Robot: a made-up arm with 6 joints.
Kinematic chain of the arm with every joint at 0, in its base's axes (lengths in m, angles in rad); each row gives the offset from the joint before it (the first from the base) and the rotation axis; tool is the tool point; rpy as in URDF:
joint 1: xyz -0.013 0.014 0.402 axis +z
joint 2: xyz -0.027 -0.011 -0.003 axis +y
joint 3: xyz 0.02 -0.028 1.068 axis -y
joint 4: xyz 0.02 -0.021 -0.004 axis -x
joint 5: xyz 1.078 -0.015 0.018 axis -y
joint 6: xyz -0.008 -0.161 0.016 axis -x
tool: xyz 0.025 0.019 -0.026 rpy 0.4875 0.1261 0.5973
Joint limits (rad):
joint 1: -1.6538..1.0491
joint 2: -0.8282..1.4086
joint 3: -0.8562..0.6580
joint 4: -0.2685..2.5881
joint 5: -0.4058..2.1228
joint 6: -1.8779..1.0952
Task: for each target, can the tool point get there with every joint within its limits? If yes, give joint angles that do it. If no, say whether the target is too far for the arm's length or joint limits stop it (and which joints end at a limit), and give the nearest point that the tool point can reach.
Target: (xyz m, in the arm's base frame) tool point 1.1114 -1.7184 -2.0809
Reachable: no: too far | nearest point 0.7759 -1.2015 -0.5109 | short by 1.687 m
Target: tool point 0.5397 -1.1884 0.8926
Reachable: yes | joints -1.0897 0.3207 -0.2946 1.3122 1.4662 -0.1156
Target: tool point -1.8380 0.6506 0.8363
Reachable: no: joint limits stop it (at a limit: joint 2, joint 3, joint 6) | nearest point -0.8324 0.2998 2.1980 | short by 1.729 m
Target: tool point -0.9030 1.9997 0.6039
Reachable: no: joint limits stop it (at a limit: joint 1, joint 4, joint 5, joint 6) | nearest point 0.5176 1.1831 0.6039 | short by 1.639 m
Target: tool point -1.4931 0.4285 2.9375
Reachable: no: too far | nearest point -0.8750 0.2554 2.2668 | short by 0.928 m
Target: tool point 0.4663 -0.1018 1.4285
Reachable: yes | joints -0.3609 -0.5724 -0.5349 2.3139 1.7790 -0.8454
